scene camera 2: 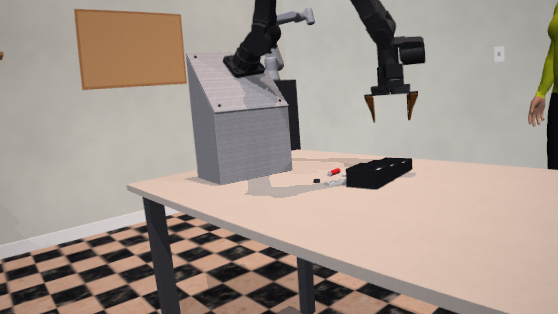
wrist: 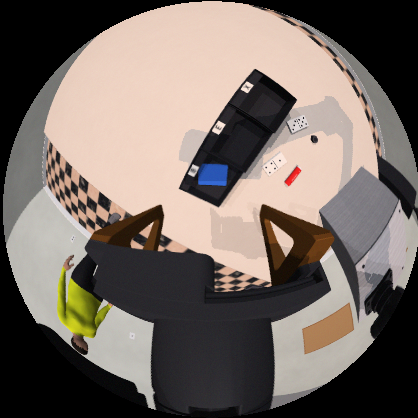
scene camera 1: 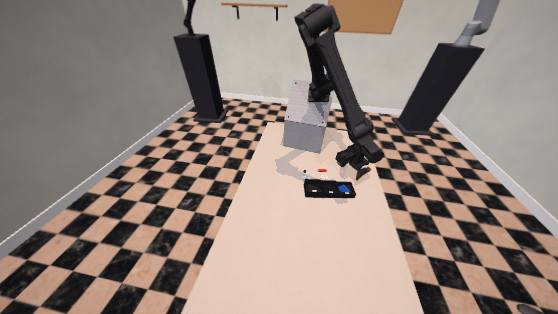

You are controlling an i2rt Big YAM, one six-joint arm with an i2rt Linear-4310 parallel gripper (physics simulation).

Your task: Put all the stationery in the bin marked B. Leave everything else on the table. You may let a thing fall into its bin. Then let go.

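Seen in the pictures: gripper, fingertip midpoint: [scene camera 2: 391,121] [wrist: 211,209] [scene camera 1: 349,173]; arm's base at its link origin: [scene camera 2: 243,66] [scene camera 1: 318,94].
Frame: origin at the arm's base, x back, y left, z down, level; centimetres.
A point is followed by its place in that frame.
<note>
The black bin row [scene camera 1: 322,195] @(z 32.4, x -48.4, y 2.9 cm) [scene camera 2: 364,177] @(z 31.4, x -45.8, y -5.7 cm) has three compartments labelled X, E and B. A blue block [scene camera 1: 344,188] @(z 32.4, x -42.7, y 15.0 cm) [wrist: 213,174] @(z 32.5, x -43.0, y 14.5 cm) lies in the B compartment, at the right end in scene camera 1; it looks tilted. It does not show in scene camera 2, where the bin walls hide the inside. My gripper [scene camera 1: 363,174] [scene camera 2: 392,120] @(z 19.5, x -44.1, y 13.5 cm) [wrist: 211,209] @(z 19.5, x -44.1, y 13.5 cm) is wide open and empty, above the B end of the bin row. A red stick-shaped thing [scene camera 1: 322,170] @(z 33.1, x -29.8, y 5.1 cm) [scene camera 2: 334,172] @(z 33.4, x -30.0, y 4.4 cm) [wrist: 293,176] @(z 32.8, x -29.6, y 5.1 cm) lies on the table on the arm-base side of the bins; I cannot tell what it is.
Two white dominoes [wrist: 298,123] @(z 33.4, x -36.0, y -4.3 cm) [wrist: 274,164] @(z 33.5, x -34.5, y 6.1 cm) and a small black thing [scene camera 1: 305,171] @(z 33.3, x -31.4, y -4.9 cm) [scene camera 2: 316,180] @(z 33.4, x -31.2, y -5.9 cm) [wrist: 314,139] @(z 33.4, x -30.8, y -5.1 cm) lie on the table between the bins and the grey arm pedestal [scene camera 1: 303,135] @(z 22.4, x -10.4, y -6.8 cm) [scene camera 2: 252,145] @(z 24.3, x -10.1, y -8.3 cm) [wrist: 361,210] @(z 23.3, x -10.8, y -5.0 cm). A person [wrist: 82,310] stands beyond the table.
</note>
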